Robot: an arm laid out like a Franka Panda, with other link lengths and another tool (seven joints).
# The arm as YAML. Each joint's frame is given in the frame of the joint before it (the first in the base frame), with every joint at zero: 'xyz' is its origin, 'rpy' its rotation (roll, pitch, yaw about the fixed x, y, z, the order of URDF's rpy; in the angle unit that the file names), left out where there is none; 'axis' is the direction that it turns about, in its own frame. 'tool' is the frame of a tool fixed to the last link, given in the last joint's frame.
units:
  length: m
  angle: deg
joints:
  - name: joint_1
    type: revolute
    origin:
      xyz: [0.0, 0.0, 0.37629]
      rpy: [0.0, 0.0, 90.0]
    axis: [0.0, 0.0, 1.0]
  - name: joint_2
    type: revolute
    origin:
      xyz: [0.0, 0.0, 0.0]
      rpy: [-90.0, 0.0, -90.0]
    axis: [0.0, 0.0, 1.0]
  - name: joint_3
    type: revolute
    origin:
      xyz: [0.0, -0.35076, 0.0]
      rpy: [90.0, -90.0, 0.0]
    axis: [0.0, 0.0, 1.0]
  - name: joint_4
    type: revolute
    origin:
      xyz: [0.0, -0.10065, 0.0]
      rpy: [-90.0, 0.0, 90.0]
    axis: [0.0, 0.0, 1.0]
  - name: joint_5
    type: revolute
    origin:
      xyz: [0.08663, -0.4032, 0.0]
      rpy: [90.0, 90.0, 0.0]
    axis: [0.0, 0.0, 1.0]
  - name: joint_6
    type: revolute
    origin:
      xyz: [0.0, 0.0, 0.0]
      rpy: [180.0, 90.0, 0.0]
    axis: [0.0, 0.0, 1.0]
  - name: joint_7
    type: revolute
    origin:
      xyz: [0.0, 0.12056, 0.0]
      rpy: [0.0, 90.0, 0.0]
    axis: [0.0, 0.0, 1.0]
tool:
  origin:
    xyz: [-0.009, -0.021, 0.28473]
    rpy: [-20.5, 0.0, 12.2]
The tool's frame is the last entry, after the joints.
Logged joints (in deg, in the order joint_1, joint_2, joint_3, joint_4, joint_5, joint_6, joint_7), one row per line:
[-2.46 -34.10 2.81 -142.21 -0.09 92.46 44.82]
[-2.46 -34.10 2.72 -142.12 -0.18 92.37 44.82]
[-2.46 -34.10 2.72 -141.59 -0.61 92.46 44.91]
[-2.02 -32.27 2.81 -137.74 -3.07 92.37 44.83]
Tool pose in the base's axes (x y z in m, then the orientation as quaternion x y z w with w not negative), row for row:
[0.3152 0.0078 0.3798 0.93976 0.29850 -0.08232 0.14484]
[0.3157 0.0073 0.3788 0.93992 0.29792 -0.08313 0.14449]
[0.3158 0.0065 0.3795 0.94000 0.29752 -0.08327 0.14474]
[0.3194 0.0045 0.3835 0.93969 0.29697 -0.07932 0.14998]
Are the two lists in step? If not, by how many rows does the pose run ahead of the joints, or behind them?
The pose runs 1 row behind the joints: the pose in row i belongs to the joints in row i - 1.
